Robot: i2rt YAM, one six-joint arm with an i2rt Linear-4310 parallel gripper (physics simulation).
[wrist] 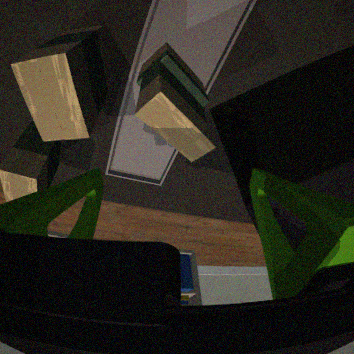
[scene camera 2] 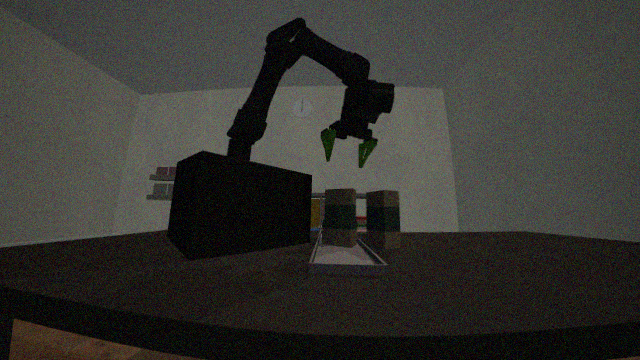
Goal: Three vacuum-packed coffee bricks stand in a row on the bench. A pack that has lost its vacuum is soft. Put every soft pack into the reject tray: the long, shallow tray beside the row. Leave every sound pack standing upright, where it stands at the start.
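Places are measured from the arm's base along level axes (x ahead, y left, z up), in millimetres.
Where they show: gripper, fingertip midpoint: [wrist: 176,176] [scene camera 2: 344,164]; arm's base at its link origin: [scene camera 2: 237,167].
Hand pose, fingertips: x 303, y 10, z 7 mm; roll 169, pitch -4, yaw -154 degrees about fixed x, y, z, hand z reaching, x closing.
Note:
Things, the pixels of their top centre, and the offset from my fingertips.
- coffee pack at its top centre: [wrist: 179,130] [scene camera 2: 340,189] dx -12, dy +6, dz -65 mm
- long shallow reject tray at its top centre: [wrist: 170,80] [scene camera 2: 339,239] dx -14, dy +11, dz -195 mm
- second pack at its top centre: [wrist: 51,102] [scene camera 2: 381,191] dx +99, dy +21, dz -69 mm
- third pack at its top centre: [wrist: 28,195] dx +123, dy +163, dz -69 mm
One coffee pack [scene camera 2: 340,216] [wrist: 175,126], tan with a dark green band, stands upright in the long shallow reject tray [scene camera 2: 348,269] [wrist: 133,179], turned at an angle to its walls. A second pack [scene camera 2: 383,217] [wrist: 51,97] stands upright on the bench, to the right of the tray in the scene view and left of it in the wrist view. A third pack [wrist: 19,186] shows partly at the wrist view's left edge; it cannot be made out in the scene view. My gripper [scene camera 2: 344,164] [wrist: 176,176] is open and empty, with its green fingers above the pack in the tray.
The large black block [scene camera 2: 245,207] [wrist: 290,120] under the arm stands beside the tray, on the side away from the second pack. The bench edge [scene camera 2: 320,327] runs across the front. Wall shelves [scene camera 2: 161,178] are in the background.

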